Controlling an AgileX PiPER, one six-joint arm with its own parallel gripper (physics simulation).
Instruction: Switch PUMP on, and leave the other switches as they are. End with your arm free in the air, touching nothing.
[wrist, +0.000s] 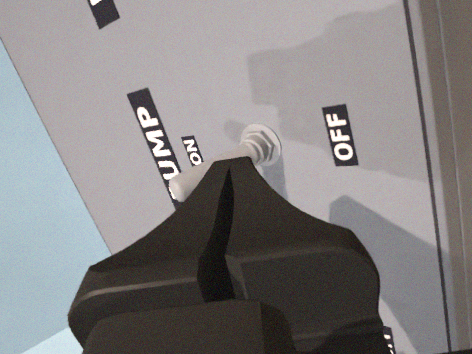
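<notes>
The PUMP switch's pale lever (184, 184) comes out of a round collar with a hex nut (265, 142) and leans toward the ON label (192, 150) and the PUMP label (150, 132), away from the OFF label (340, 135). My gripper (235, 182) is shut, its dark fingertips together. It stands in front of the lever's middle and hides part of it. Whether the fingertips touch the lever cannot be told from this view.
The grey panel (200, 60) has an edge at the left, with pale blue beyond, and a dark line and brownish strip (457, 150) at the right. Part of another label (105, 14) shows at the top left, and part of one at the lower right. Shadows fall on the panel.
</notes>
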